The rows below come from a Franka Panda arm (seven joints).
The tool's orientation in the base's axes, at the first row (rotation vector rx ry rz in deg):
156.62, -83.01, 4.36
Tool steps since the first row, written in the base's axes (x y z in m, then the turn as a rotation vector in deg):
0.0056, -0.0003, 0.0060, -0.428, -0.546, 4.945
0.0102, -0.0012, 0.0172, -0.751, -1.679, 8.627
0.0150, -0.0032, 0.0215, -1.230, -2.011, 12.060
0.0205, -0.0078, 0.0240, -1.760, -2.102, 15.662
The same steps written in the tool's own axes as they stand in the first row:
0.0038, -0.0044, -0.0058, 0.534, 0.752, -4.908
0.0078, -0.0075, -0.0169, 1.529, 1.722, -8.515
0.0125, -0.0102, -0.0209, 1.759, 2.368, -11.929
0.0195, -0.0122, -0.0230, 1.772, 2.924, -15.528

